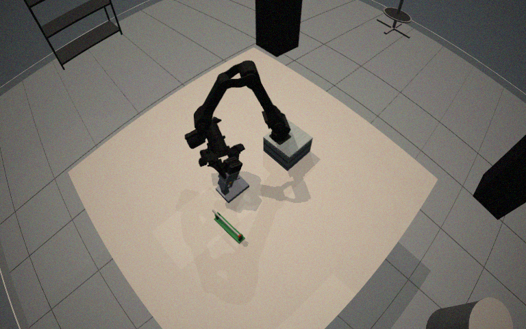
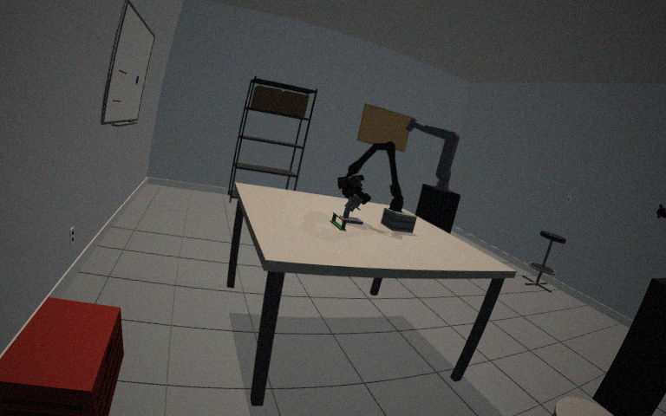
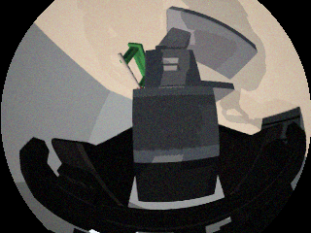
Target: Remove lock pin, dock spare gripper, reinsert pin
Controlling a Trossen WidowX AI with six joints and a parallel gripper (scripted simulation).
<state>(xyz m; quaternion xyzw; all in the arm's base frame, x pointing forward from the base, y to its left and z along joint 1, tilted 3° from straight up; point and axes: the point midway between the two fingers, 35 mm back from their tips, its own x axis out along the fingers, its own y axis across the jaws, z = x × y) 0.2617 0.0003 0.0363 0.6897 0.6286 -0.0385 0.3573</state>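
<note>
My gripper tip is 1 cm to the left of the spare gripper. Also, from my gripper tip: grey mount 7 cm below, 1 cm to the right, 1 cm ahead; then green bracket 12 cm ahead, 11 cm to the left, 10 cm below.
</note>
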